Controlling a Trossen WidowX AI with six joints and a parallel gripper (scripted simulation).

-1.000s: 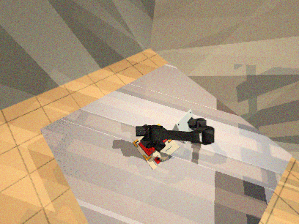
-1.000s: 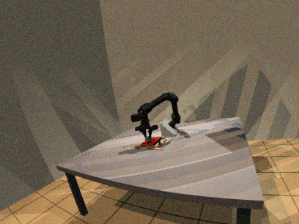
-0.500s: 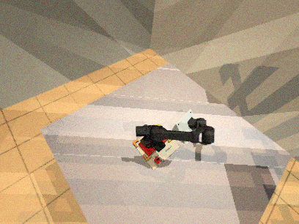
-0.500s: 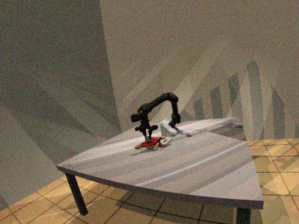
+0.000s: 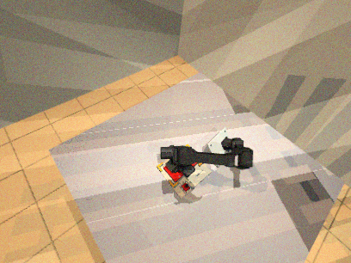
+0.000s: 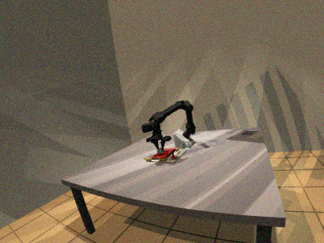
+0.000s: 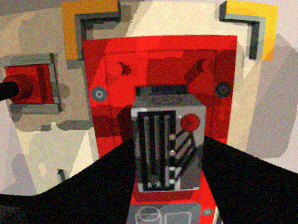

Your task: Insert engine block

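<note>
Right now my gripper tip is 10 mm above the engine block.
</note>
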